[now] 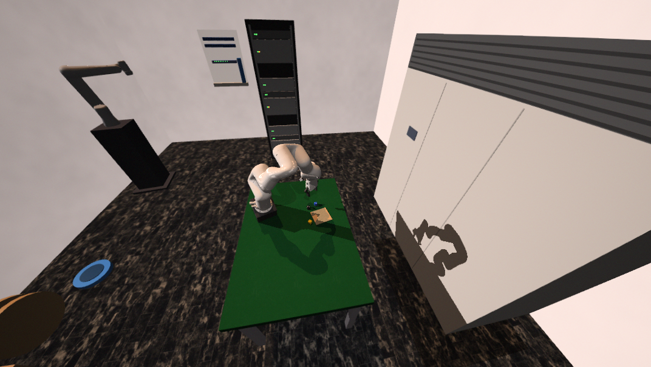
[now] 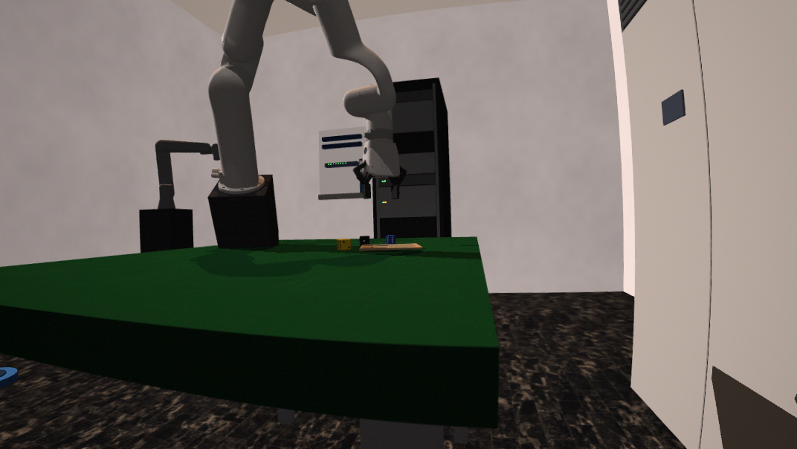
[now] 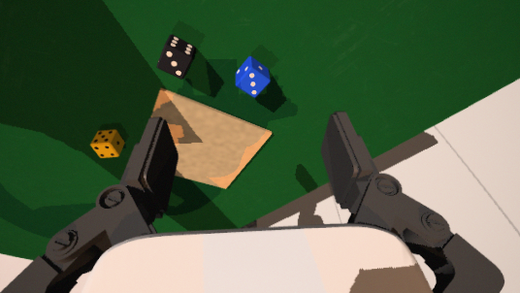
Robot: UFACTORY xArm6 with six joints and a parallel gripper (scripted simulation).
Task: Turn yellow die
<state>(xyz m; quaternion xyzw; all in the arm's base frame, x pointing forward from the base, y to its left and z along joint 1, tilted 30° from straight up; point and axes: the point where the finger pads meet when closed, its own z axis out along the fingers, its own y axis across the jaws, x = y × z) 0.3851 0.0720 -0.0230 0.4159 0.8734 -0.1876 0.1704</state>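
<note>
Right now the yellow die is 70 mm behind my hand, 200 mm to the right of it and 120 mm below it. From my hand the other things lie so: black die 40 mm behind, 50 mm to the right, 120 mm below; blue die 20 mm ahead, 20 mm to the right, 120 mm below; mat 30 mm ahead, 160 mm to the right, 140 mm below.
</note>
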